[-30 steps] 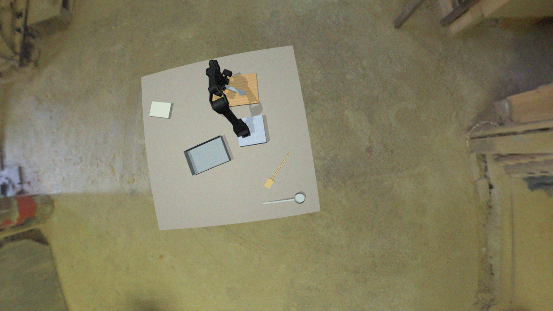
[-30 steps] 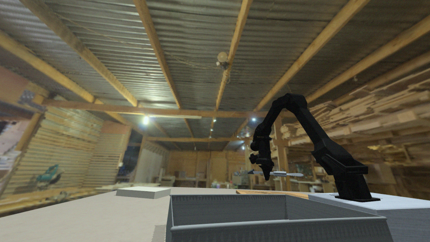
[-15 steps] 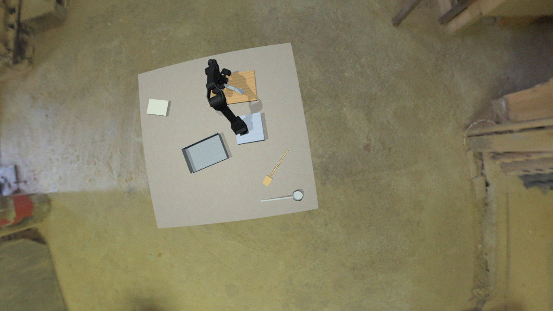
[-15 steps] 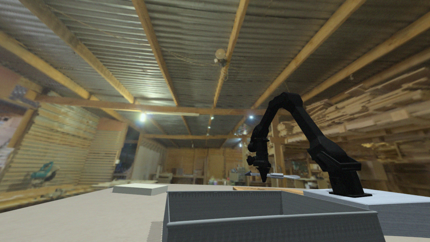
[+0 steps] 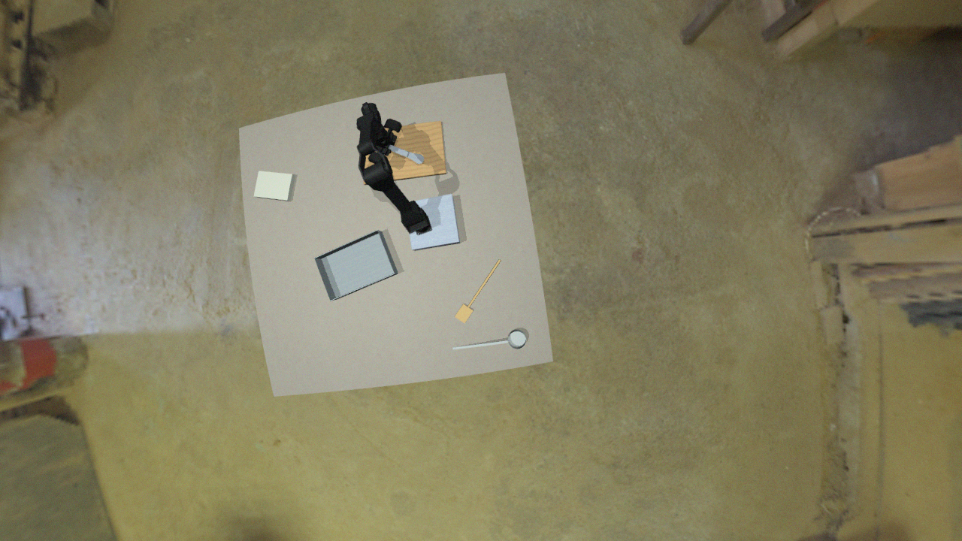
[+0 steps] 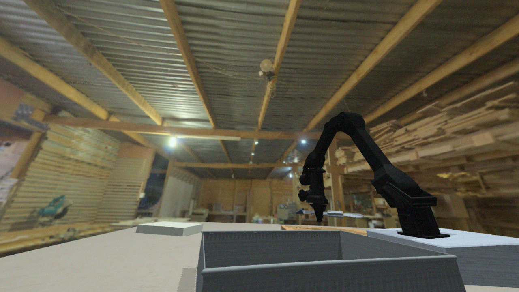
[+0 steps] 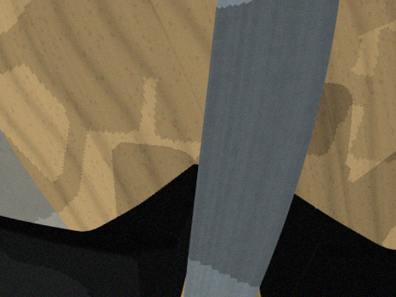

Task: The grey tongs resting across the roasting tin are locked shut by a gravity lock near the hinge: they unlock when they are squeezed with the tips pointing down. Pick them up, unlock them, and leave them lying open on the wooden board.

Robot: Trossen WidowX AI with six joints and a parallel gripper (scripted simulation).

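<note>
The wooden board is 40 mm behind my gripper tip, 10 mm to the left of it and 40 mm below it. Round my gripper tip: grey roasting tin: 290 mm ahead, 420 mm to the left, 20 mm below; then cream block: 570 mm ahead, 60 mm to the right, 30 mm below.
</note>
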